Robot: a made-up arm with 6 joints.
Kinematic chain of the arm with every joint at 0, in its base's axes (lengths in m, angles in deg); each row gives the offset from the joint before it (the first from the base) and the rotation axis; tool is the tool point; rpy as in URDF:
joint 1: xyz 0 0 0.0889 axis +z
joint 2: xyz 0 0 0 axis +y
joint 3: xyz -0.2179 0 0.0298 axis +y
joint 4: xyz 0.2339 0 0.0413 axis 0.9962 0 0.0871
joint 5: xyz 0 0 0 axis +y
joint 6: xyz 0.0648 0 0.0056 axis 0.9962 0 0.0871
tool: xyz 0 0 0 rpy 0 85 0
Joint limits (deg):
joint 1: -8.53..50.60
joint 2: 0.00..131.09
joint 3: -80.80..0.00
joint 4: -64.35..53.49
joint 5: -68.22..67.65
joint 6: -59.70..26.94
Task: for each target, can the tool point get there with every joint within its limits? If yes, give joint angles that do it. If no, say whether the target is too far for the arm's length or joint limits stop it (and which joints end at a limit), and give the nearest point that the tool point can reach.
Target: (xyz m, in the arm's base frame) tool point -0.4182 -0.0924 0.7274
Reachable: no: too far | nearest point -0.2241 -0.0495 0.4311 | short by 0.357 m
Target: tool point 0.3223 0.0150 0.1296
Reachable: yes | joints -0.02 104.54 -52.18 -18.69 -46.52 -40.52
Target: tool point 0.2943 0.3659 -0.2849
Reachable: no: too far | nearest point 0.2016 0.2468 -0.0275 | short by 0.298 m
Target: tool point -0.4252 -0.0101 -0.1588
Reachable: no: joint limits stop it (at a limit: joint 1, joint 2, joint 3, joint 4) | nearest point -0.0327 0.0189 0.0095 | short by 0.428 m
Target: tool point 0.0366 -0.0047 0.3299
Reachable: yes | joints 3.57 11.36 -41.66 -16.22 22.46 -5.96
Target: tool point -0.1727 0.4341 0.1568
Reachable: no: joint limits stop it (at a limit: joint 1, joint 4, joint 5) | nearest point 0.1013 0.2090 0.1568 | short by 0.355 m
